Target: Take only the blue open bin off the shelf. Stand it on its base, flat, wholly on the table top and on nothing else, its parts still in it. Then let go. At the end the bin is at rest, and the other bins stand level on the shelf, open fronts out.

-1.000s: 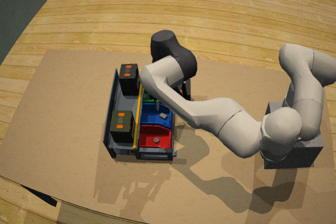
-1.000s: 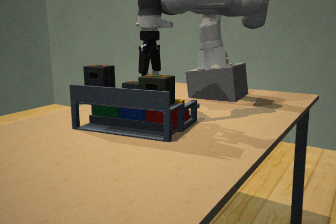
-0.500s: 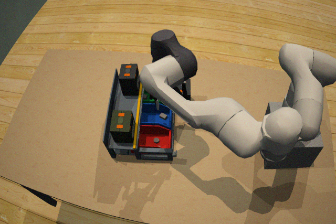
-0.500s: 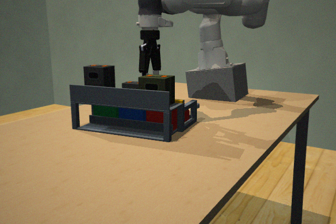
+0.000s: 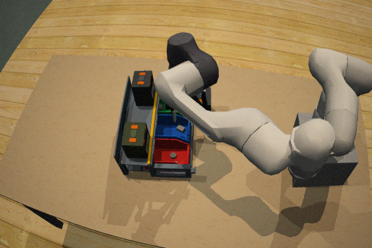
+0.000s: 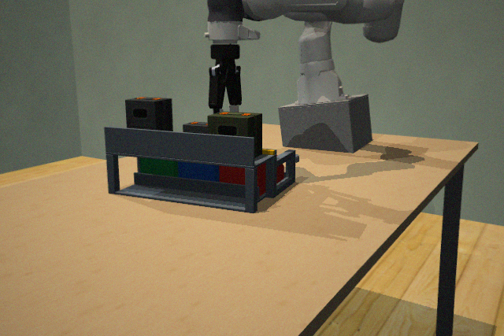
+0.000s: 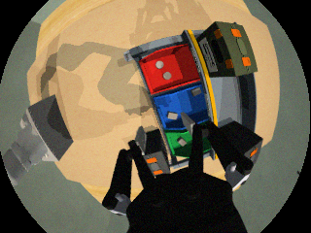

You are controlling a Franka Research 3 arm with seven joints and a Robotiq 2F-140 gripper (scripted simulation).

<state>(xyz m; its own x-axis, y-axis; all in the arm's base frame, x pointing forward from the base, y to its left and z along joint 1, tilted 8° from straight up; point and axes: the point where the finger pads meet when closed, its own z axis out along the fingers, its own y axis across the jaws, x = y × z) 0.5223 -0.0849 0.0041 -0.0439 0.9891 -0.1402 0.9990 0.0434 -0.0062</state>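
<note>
My gripper is now 11 cm above the blue open bin and 8 cm short of it. Also, from my hand: yellow bar (13 cm ahead, 4 cm below, 1 cm to the left); then red bin (12 cm to the left, 11 cm below, 7 cm ahead); then green bin (11 cm to the right, 11 cm below, 8 cm ahead).
</note>
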